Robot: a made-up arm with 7 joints.
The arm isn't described. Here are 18 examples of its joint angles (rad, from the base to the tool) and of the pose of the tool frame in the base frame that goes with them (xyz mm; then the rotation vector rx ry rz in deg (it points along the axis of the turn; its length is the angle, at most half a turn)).
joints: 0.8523 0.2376 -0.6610 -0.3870 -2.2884 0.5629 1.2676
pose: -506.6 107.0 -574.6 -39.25 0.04 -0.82
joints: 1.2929 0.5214 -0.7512 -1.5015 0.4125 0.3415 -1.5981
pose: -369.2 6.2 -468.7 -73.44 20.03 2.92
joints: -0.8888 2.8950 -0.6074 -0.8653 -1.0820 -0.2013 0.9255
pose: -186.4 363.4 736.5 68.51 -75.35 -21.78
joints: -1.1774 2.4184 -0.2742 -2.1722 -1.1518 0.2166 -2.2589
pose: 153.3 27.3 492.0 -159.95 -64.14 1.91
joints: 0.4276 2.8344 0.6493 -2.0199 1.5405 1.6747 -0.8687
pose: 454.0 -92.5 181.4 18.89 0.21 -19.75
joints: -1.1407 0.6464 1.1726 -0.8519 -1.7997 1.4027 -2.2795
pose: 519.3 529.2 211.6 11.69 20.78 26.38
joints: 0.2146 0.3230 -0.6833 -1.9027 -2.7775 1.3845 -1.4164
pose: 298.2 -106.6 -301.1 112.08 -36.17 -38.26
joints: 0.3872 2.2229 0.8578 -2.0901 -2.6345 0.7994 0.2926
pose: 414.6 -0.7 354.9 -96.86 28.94 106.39
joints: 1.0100 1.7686 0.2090 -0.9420 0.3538 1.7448 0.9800
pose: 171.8 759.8 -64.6 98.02 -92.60 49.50
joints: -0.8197 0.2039 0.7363 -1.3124 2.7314 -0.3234 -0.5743
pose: 616.5 298.0 83.2 65.43 17.24 -60.54
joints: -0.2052 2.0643 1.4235 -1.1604 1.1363 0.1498 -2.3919
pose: -40.4 324.3 733.9 85.44 -104.95 -54.12
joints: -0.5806 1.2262 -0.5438 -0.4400 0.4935 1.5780 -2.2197
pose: 439.6 656.5 -40.7 -15.80 44.03 14.45
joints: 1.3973 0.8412 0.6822 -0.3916 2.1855 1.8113 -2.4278
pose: -604.5 549.4 -50.2 -67.80 -42.47 66.36
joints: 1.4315 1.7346 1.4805 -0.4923 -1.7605 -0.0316 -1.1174
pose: 81.3 770.2 303.3 59.82 78.18 -29.83
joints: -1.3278 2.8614 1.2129 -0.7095 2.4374 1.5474 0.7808
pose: -718.6 39.3 416.5 -155.38 -56.31 -25.16
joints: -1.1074 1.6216 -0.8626 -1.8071 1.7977 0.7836 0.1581
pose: 464.5 113.9 258.6 -92.43 -52.31 44.58
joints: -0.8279 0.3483 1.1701 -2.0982 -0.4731 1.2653 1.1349
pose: 285.8 392.6 286.0 38.16 90.11 -58.13
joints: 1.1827 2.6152 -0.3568 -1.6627 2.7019 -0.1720 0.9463
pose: 327.3 474.3 -185.5 -20.68 -113.41 122.87
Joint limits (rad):
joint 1: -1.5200..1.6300
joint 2: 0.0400..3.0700
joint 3: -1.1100..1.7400
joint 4: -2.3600..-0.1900
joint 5: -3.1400..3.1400
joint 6: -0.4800..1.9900
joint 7: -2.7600..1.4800
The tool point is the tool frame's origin. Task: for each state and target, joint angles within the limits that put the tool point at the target. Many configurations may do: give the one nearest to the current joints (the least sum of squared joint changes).
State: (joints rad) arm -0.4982 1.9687 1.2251 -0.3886 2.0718 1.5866 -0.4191
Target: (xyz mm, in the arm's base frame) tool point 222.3 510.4 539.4
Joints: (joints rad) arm -0.1590 1.7860 0.8833 -0.9863 2.0420 1.6037 -0.4360
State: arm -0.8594 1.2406 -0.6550 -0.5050 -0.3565 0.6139 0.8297
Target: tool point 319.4 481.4 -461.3
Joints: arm -0.2418 0.9654 -0.9331 -0.6148 -0.3352 0.5688 0.8029
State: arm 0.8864 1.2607 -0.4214 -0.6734 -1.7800 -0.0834 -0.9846
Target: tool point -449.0 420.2 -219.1
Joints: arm 1.4190 1.4760 -0.9120 -1.4158 -1.8122 -0.0186 -1.0727
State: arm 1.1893 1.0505 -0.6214 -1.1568 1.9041 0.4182 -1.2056
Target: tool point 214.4 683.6 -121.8
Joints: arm 0.6656 1.7015 -0.1591 -1.0829 1.9056 0.3983 -1.2139
